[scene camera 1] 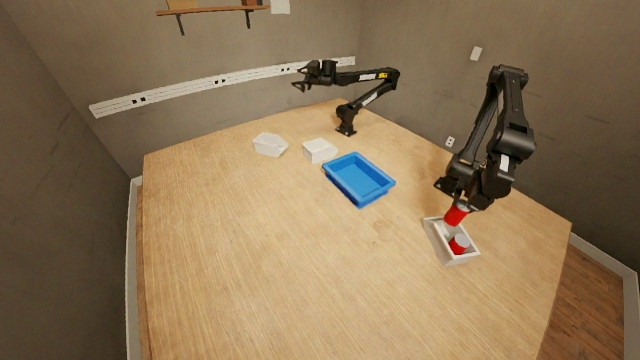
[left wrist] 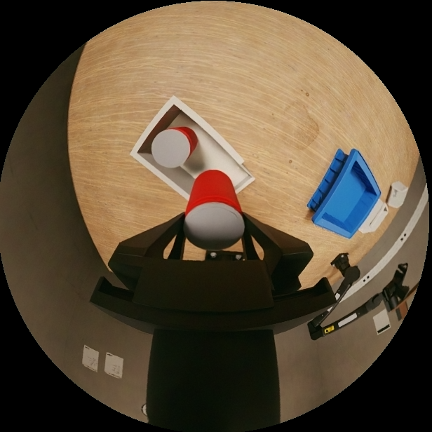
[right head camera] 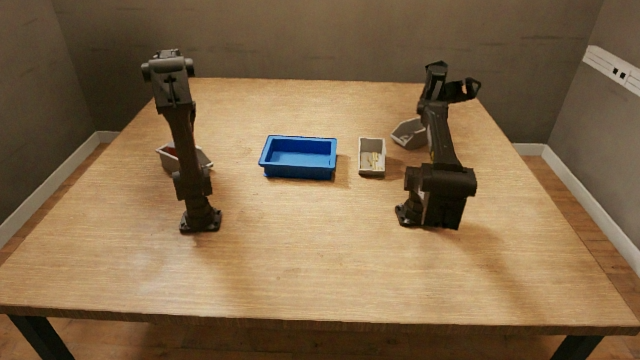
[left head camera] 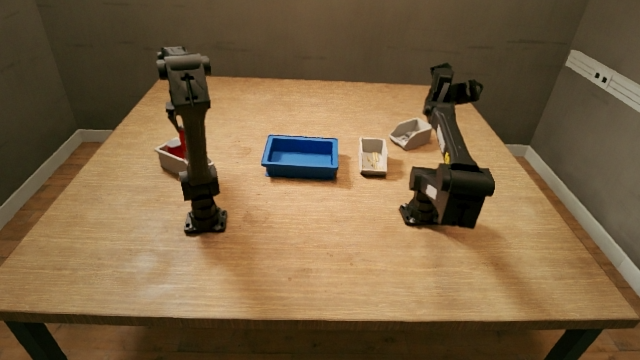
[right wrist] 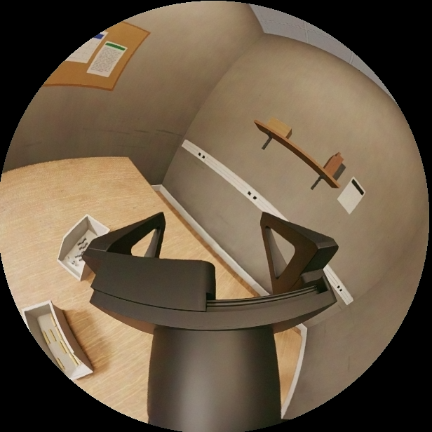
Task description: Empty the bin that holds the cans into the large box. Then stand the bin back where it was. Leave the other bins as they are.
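Seen in the pictures: left gripper, between the fingertips: (scene camera 1: 460, 208); right gripper, between the fingertips: (scene camera 1: 294, 77) (right head camera: 467, 87) (left head camera: 469, 89); left arm's base, origin of its link: (scene camera 1: 447, 188) (right head camera: 201, 222) (left head camera: 206, 223); right arm's base, origin of its link: (scene camera 1: 345, 131) (right head camera: 415, 216) (left head camera: 419, 216).
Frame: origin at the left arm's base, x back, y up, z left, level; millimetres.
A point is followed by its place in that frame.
Observation:
My left gripper (left wrist: 213, 217) is shut on a red can with a grey top (left wrist: 212, 192) (scene camera 1: 455, 214) {x -315, y 153, z 81 mm} and holds it raised above the near end of the can bin. That bin (left wrist: 207, 127) (scene camera 1: 435, 240) {x -345, y 31, z 83 mm} (left head camera: 170, 162) {x -285, y 40, z 157 mm} (right head camera: 170, 161) {x -285, y 46, z 157 mm} is light grey and stands on the table. A second red can (left wrist: 172, 146) (scene camera 1: 459, 244) {x -354, y 93, z 144 mm} stands upright inside it. The large blue box (left head camera: 300, 171) {x -231, y 26, z -305 mm} (right head camera: 298, 171) {x -231, y 26, z -308 mm} (scene camera 1: 361, 180) {x -282, y 0, z -311 mm} (left wrist: 350, 195) stands mid-table, and its inside shows no cans. My right gripper (right wrist: 212, 216) (scene camera 1: 298, 79) {x -247, y 338, z -869 mm} is open and empty, high at the side. In the head views the left arm hides part of the can bin.
A grey bin with yellowish pieces (left head camera: 373, 156) (right head camera: 372, 156) (scene camera 1: 319, 151) (right wrist: 57, 340) stands beside the blue box. Another grey bin with small dark parts (left head camera: 411, 134) {x -516, y 15, z -813 mm} (right head camera: 409, 134) {x -508, y 16, z -790 mm} (scene camera 1: 270, 145) (right wrist: 82, 246) stands farther out, near the right arm.

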